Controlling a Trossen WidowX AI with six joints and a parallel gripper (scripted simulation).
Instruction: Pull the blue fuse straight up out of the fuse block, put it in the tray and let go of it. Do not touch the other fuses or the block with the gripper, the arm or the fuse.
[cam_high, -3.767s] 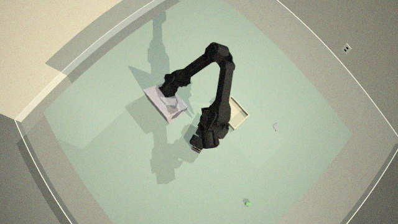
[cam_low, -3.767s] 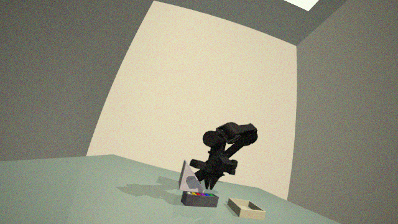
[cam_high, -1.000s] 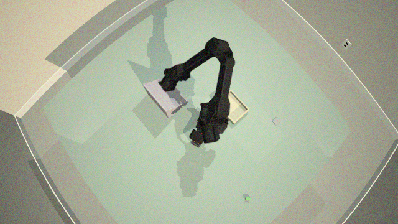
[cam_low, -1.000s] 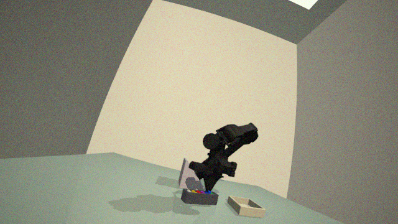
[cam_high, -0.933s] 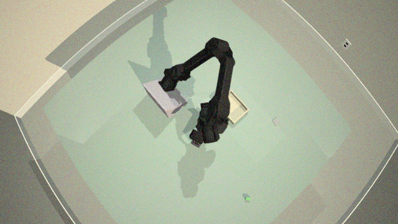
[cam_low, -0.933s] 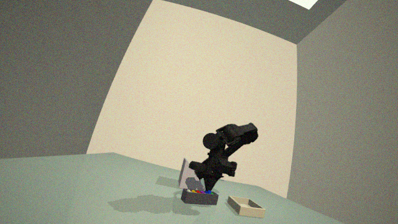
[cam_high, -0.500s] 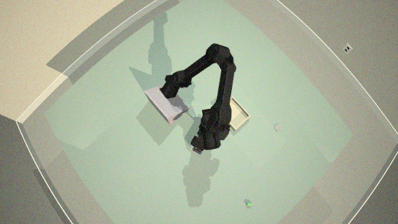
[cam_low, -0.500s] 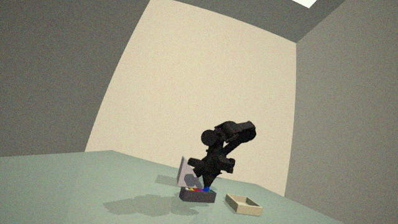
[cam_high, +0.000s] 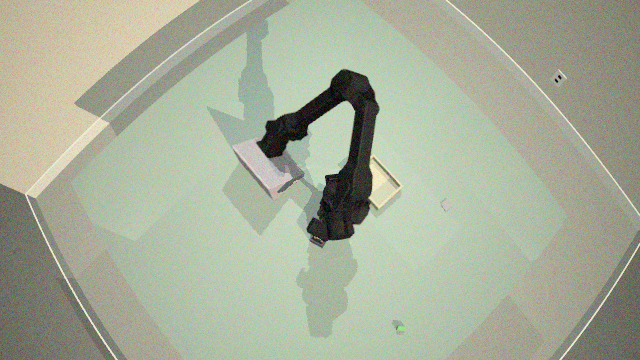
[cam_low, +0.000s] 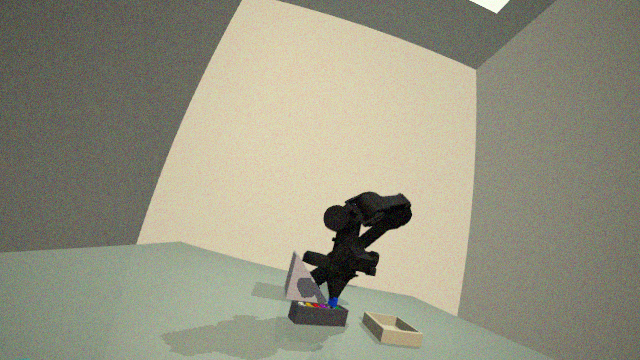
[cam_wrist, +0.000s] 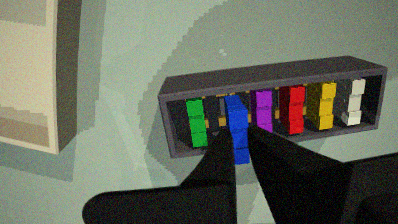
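My gripper tip is 3 cm above the purple fuse, 2 cm to the left of it and 1 cm short of it. From my gripper tip the other things lie so: green fuse (3 cm below, 2 cm to the left, 1 cm behind); then blue fuse (1 cm below); then red fuse (4 cm to the right, 3 cm below, 1 cm ahead).
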